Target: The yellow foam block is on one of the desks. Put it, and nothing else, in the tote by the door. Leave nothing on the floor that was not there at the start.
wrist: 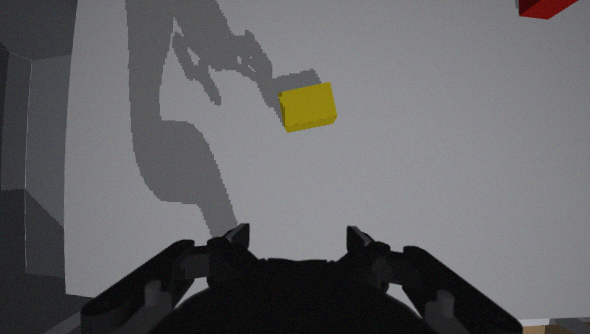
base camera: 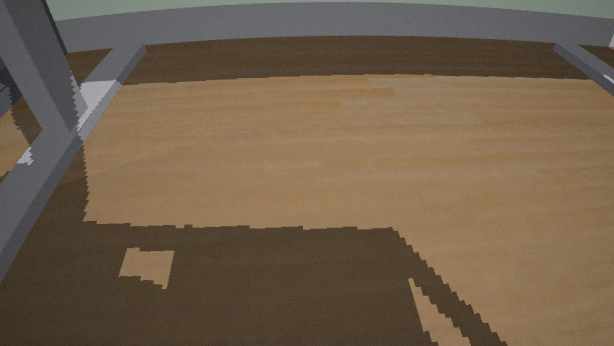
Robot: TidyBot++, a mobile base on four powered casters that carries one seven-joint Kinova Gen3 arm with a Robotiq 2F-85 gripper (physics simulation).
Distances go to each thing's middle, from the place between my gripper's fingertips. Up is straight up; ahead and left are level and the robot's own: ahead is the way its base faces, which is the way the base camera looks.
Right now my hand is 170 mm short of the yellow foam block [wrist: 312, 106] and 150 mm above it.
